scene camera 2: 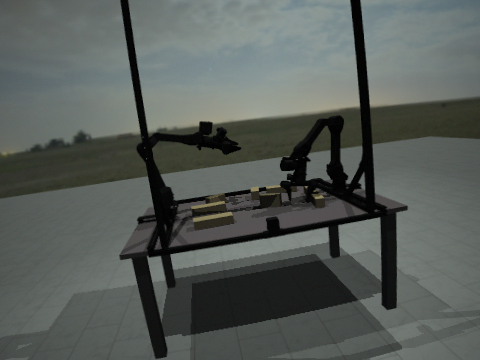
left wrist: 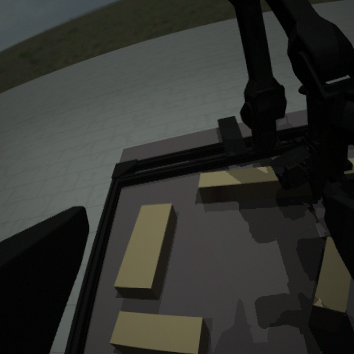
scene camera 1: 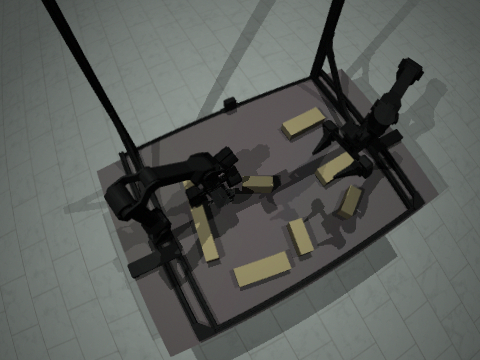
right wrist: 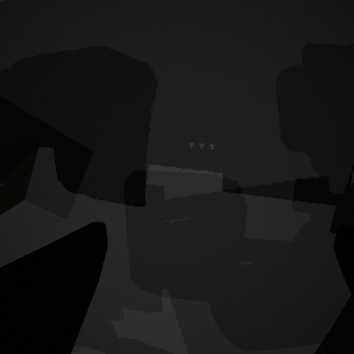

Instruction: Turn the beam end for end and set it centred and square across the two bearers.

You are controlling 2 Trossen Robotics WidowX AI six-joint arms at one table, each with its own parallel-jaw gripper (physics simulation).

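Places are measured from the left arm's base along level axes (x ahead, y left, z up), in centimetres.
Pixels of known places: left gripper, between the fingertips: (scene camera 2: 239, 146) (left wrist: 208, 213) (scene camera 1: 322, 165); right gripper, between the fingertips: (scene camera 2: 298, 201) (right wrist: 224, 237); right arm's base, origin of its link: (scene camera 2: 339, 190) (left wrist: 264, 141) (scene camera 1: 160, 234).
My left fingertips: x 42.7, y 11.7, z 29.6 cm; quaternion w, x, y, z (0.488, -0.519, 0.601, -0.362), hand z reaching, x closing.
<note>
For each thing: its middle in the pictures, then the offset to it from my left fingertips.
- beam, middle of its body: (left wrist: 332, 283) (scene camera 1: 257, 184) (scene camera 2: 270, 200) dx +10.7, dy -12.4, dz -28.4 cm
- long tan block, middle of its body: (left wrist: 284, 180) (scene camera 1: 198, 214) (scene camera 2: 313, 194) dx +33.7, dy -12.1, dz -29.4 cm
- tilted, middle of its body: (scene camera 1: 349, 202) (scene camera 2: 215, 200) dx -16.4, dy +9.3, dz -29.1 cm
- broad, middle of its body: (left wrist: 148, 247) (scene camera 1: 262, 269) (scene camera 2: 281, 188) dx +23.5, dy +14.4, dz -29.7 cm
The beam (scene camera 1: 257, 183) (scene camera 2: 271, 199) is a tan block with a dark end. It lies near the middle of the table, apart from the other blocks. My right gripper (scene camera 1: 210, 196) (scene camera 2: 297, 193) is open and empty. It hangs low over the table just beside the beam's tan end. A long tan block (scene camera 1: 204, 230) (left wrist: 239, 177) runs under the right arm. My left gripper (scene camera 1: 340, 154) (scene camera 2: 232, 147) is open and empty, held high above a tan block (scene camera 1: 333, 167) (scene camera 2: 208, 208) by its base. I cannot tell which blocks are the bearers. The right wrist view is too dark to read.
More tan blocks lie on the table: one at the back (scene camera 1: 303, 122) (scene camera 2: 213, 220), one tilted (scene camera 1: 350, 201), one short (scene camera 1: 301, 236) (left wrist: 158, 330), one broad (scene camera 1: 261, 268) (left wrist: 144, 246). A black rail frame (scene camera 1: 310, 275) edges the table, with tall posts at the corners.
</note>
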